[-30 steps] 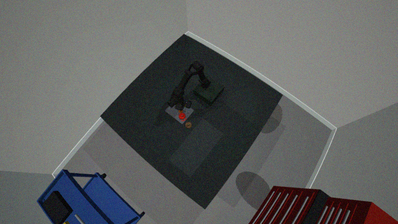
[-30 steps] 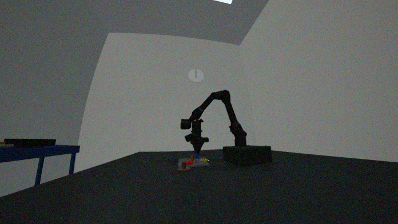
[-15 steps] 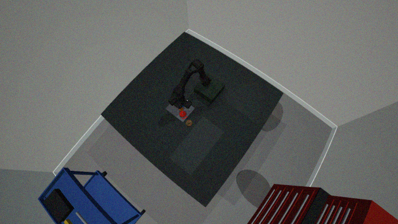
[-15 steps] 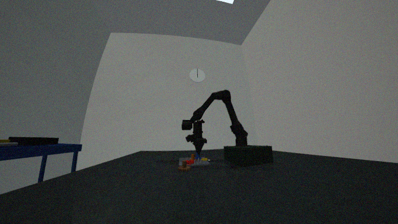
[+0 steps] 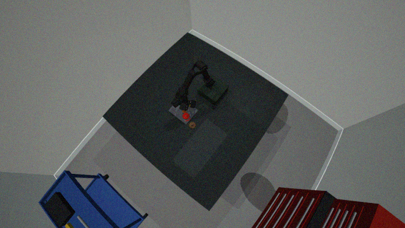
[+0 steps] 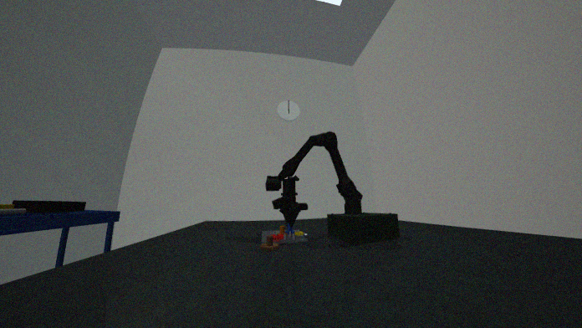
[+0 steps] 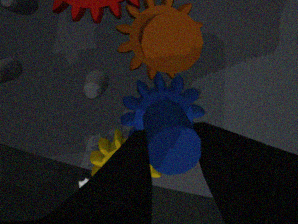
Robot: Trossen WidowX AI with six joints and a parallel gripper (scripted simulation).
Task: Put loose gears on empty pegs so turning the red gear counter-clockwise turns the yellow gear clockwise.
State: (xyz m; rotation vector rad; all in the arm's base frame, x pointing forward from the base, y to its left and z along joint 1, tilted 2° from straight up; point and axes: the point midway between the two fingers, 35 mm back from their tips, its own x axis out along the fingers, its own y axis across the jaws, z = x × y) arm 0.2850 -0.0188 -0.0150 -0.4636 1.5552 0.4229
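The blue gear is 10 mm below my gripper tip. Round my gripper tip: grey board (40 mm below, 30 mm ahead); orange gear (30 mm ahead, 20 mm to the left, 20 mm below); yellow gear (40 mm behind, 30 mm below).
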